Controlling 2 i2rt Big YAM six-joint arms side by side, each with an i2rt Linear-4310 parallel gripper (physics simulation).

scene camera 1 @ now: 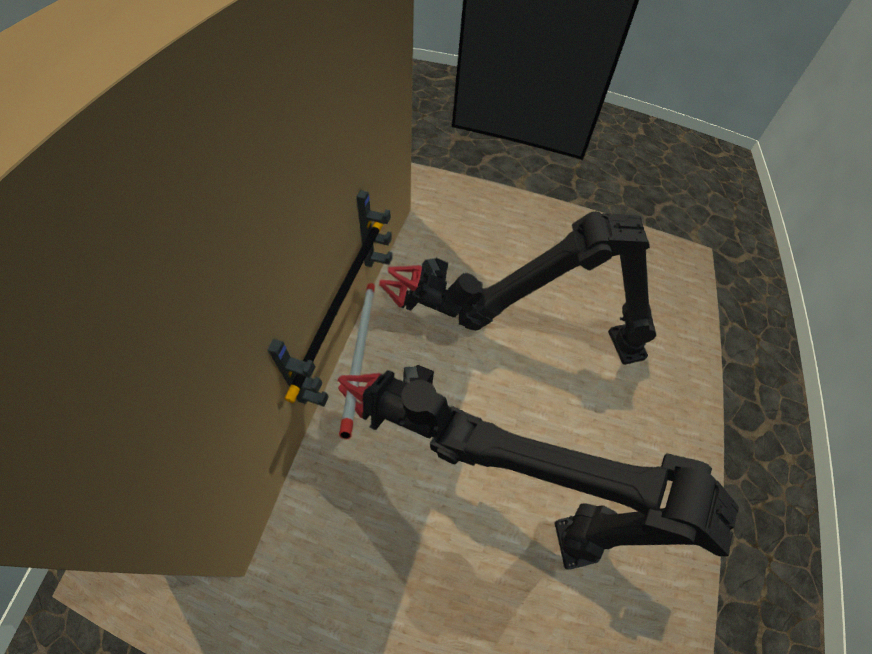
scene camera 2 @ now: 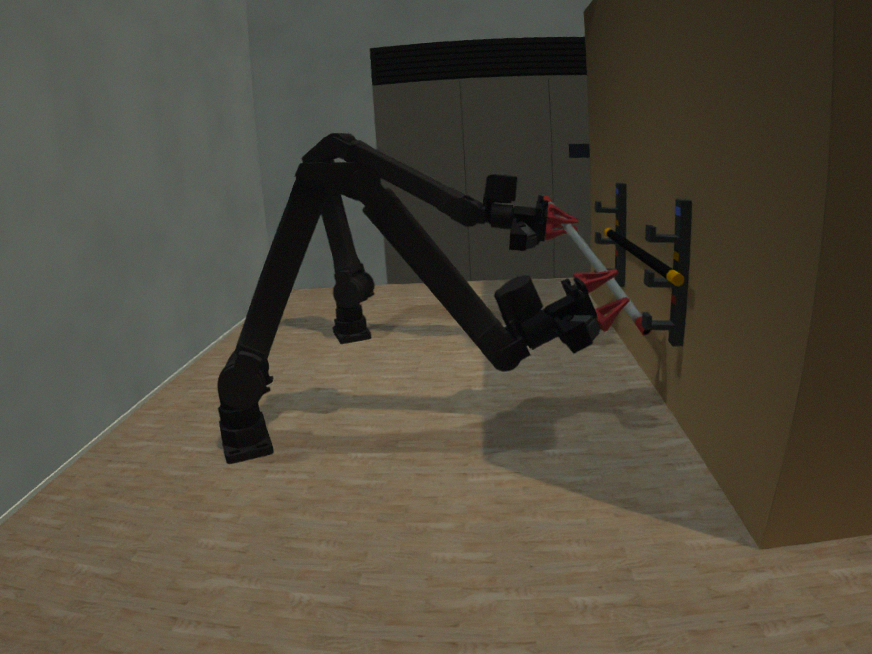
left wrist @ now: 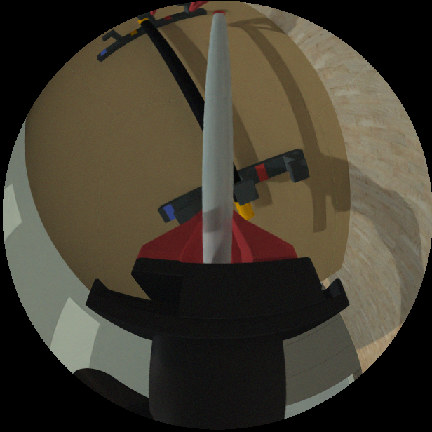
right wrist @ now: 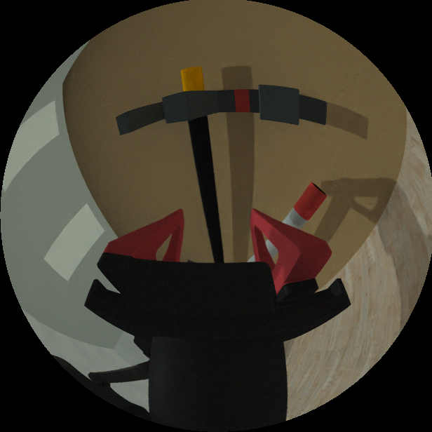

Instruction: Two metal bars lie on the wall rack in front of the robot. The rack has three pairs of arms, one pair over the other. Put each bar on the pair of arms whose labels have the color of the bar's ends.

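Frame: origin at the left arm's base, x left, y back, z up, level; metres.
Seen in the pictures: left gripper, fingertip midpoint: (scene camera 1: 339, 381) (scene camera 2: 577, 224); right gripper, fingertip midpoint: (scene camera 1: 383, 275) (scene camera 2: 623, 284); left arm's base, origin of the base link: (scene camera 1: 576, 541) (scene camera 2: 351, 335); right arm's base, origin of the base link: (scene camera 1: 626, 344) (scene camera 2: 246, 443).
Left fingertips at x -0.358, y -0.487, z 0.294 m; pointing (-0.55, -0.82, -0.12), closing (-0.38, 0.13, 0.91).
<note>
Pixels of each thing's middle, then the offset from my left fingertips to it. "spot": a spot on its surface instead. Level surfaces: height alone.
- black bar with yellow ends, body centre: (scene camera 2: 635, 250) (scene camera 1: 338, 299) dx -0.210, dy +0.002, dz -0.028 m
- rack, surface spot: (scene camera 2: 683, 232) (scene camera 1: 367, 207) spot: dx -0.418, dy +0.083, dz +0.044 m
- grey bar with red ends, body centre: (scene camera 1: 360, 345) (scene camera 2: 589, 254) dx -0.103, dy +0.042, dz -0.050 m
- wooden floor, its level: dz -0.294 m
The black bar with yellow ends (scene camera 1: 341, 295) (scene camera 2: 644, 255) (left wrist: 175, 67) (right wrist: 205, 160) lies on the middle, yellow-labelled arms of the rack (scene camera 1: 364, 211) (scene camera 2: 683, 232). My left gripper (scene camera 1: 357, 394) (scene camera 2: 562, 221) is shut on the grey bar with red ends (scene camera 1: 362, 337) (scene camera 2: 590, 251) (left wrist: 217, 125) (right wrist: 295, 220), near one end, holding it slanted in front of the rack. Its far red end is near the lowest, red-labelled arm; contact is unclear. My right gripper (scene camera 1: 390, 285) (scene camera 2: 621, 287) (right wrist: 216, 215) is part open near that end, which shows behind one finger in the right wrist view.
The brown wall (scene camera 1: 232, 281) (scene camera 2: 760, 211) stands behind the rack. The top arms, with blue labels (scene camera 2: 677, 210) (left wrist: 169, 212), bear no bar. A wooden floor (scene camera 1: 478, 584) (scene camera 2: 422, 549) lies below. The two arms stand side by side on it.
</note>
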